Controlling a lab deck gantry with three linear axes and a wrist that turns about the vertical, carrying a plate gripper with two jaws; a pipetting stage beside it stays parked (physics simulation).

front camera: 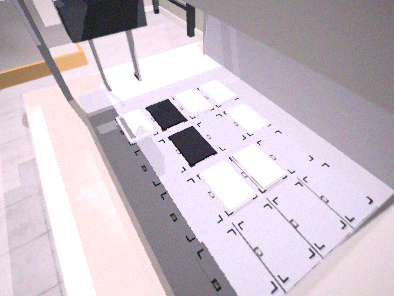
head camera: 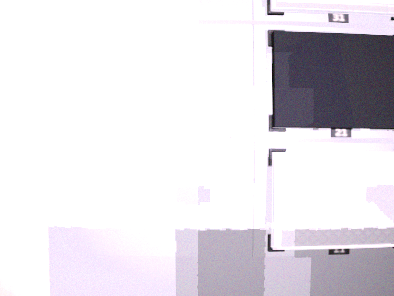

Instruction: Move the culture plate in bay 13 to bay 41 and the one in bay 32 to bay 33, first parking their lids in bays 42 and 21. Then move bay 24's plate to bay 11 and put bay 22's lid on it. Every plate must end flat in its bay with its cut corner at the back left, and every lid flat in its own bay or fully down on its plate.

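Places are measured from the robot's base along level axes (x ahead, y left, z up), in centimetres.
Pixels of known places: gripper, between the fingertips: [front camera: 123, 83]; robot's base, origin of its link: [front camera: 116, 120] [head camera: 270, 247].
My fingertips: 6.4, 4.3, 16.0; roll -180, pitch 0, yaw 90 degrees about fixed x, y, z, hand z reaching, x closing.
Note:
Ahead of a thing's pixels: the offset from my fingertips to its top centre, as dx, dy, dz. "spot": to the spot under its first point.
My gripper [front camera: 123, 83] hangs past the far left end of the deck, with its two jaws wide apart and nothing between them. The plate in bay 11 @(spot: +0.4, +2.2, -14.6) [front camera: 142, 121] [head camera: 325, 200] is pale and lies within its corner marks; its cut corner is too washed out to tell. A dark lid @(+0.0, +10.7, -15.2) [front camera: 166, 114] [head camera: 335, 80] lies in bay 21. Another dark lid @(+16.4, +10.7, -15.2) [front camera: 192, 145] lies flat in bay 22. A white lid @(+16.4, +32.1, -15.2) [front camera: 246, 118] lies in bay 42. A white plate @(+0.0, +32.1, -14.6) [front camera: 218, 92] is in bay 41, and another plate @(+32.8, +21.4, -14.6) [front camera: 259, 166] is in bay 33.
A pale plate @(+0.0, +21.4, -14.6) [front camera: 193, 101] [head camera: 335, 6] sits in bay 31, beside bay 21. A white piece @(+32.8, +10.7, -14.6) [front camera: 227, 185] lies in bay 23. A tall pale wall [front camera: 310, 85] runs along the deck's right side. Glare washes out much of the head view.

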